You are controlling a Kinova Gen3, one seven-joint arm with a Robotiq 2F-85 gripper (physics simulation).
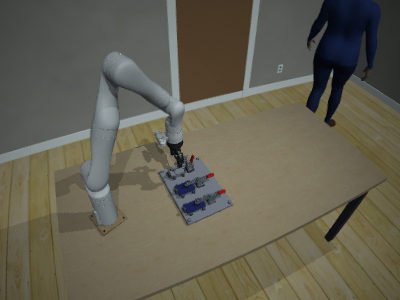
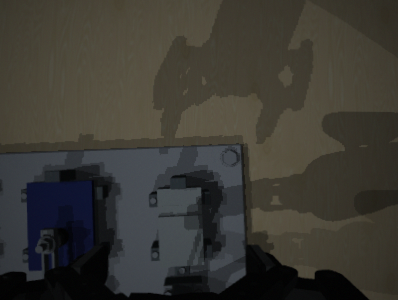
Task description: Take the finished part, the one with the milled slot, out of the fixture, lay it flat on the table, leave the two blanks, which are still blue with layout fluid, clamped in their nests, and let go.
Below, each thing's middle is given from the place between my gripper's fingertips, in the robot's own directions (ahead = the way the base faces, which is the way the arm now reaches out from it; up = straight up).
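Labels:
My gripper is 8 cm above the finished part (image 2: 180, 227). As for the grey fixture plate (image 1: 211, 186), it is 11 cm below my hand, and it is also 11 cm to the right of my hand and 5 cm ahead of it.

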